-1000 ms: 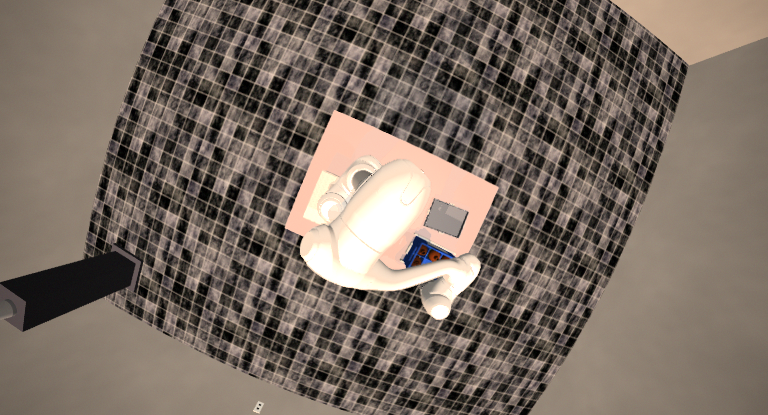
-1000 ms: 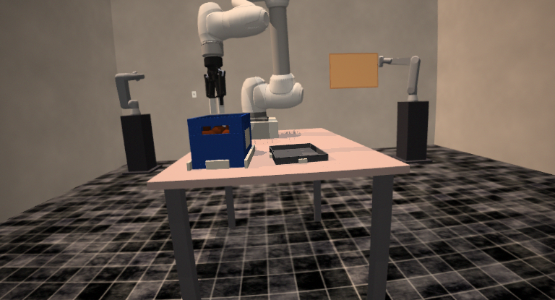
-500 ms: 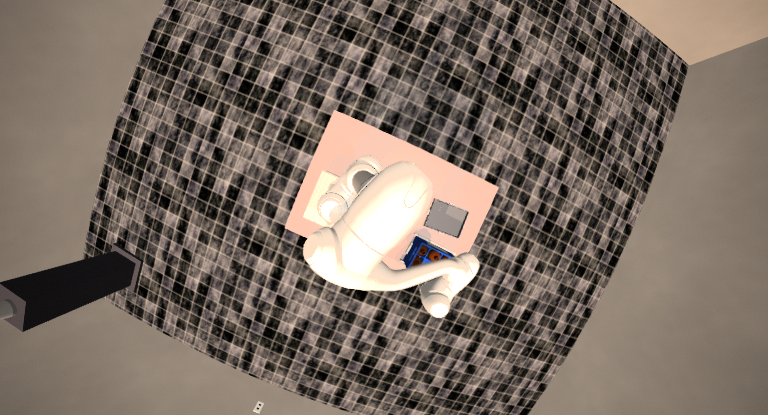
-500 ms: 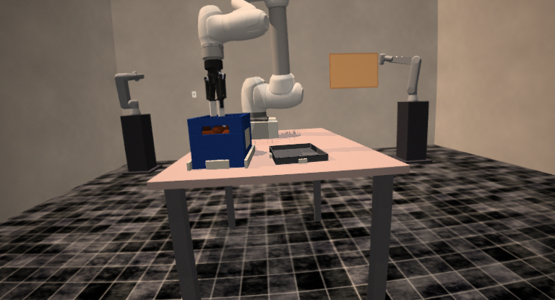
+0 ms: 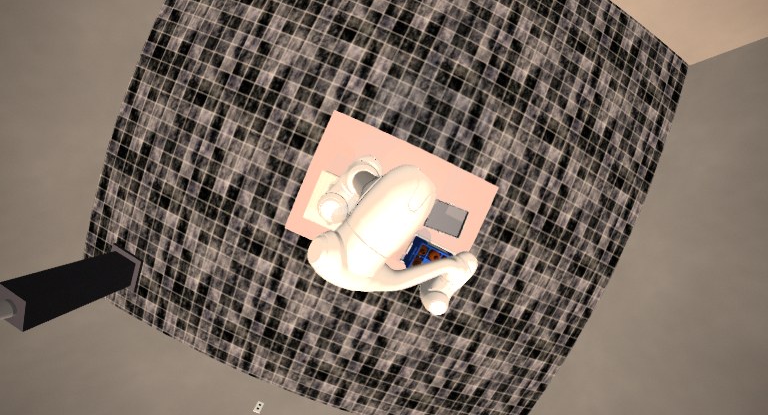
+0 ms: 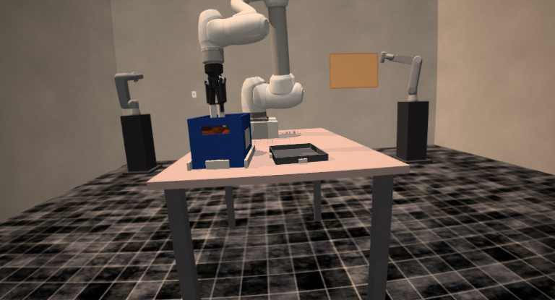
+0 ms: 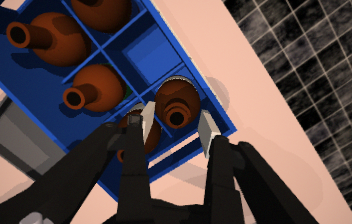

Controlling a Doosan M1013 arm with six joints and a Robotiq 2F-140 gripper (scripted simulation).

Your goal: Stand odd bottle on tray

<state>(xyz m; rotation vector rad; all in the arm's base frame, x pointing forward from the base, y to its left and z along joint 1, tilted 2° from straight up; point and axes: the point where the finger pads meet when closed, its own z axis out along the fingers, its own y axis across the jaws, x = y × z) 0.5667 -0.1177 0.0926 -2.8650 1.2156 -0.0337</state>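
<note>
My hand is 10 cm above the bottle and 8 cm to the right of it. Round my hand: dark tray (32 cm to the left, 17 cm below, 8 cm ahead); then blue crate (10 cm below, 9 cm ahead, 4 cm to the left).
</note>
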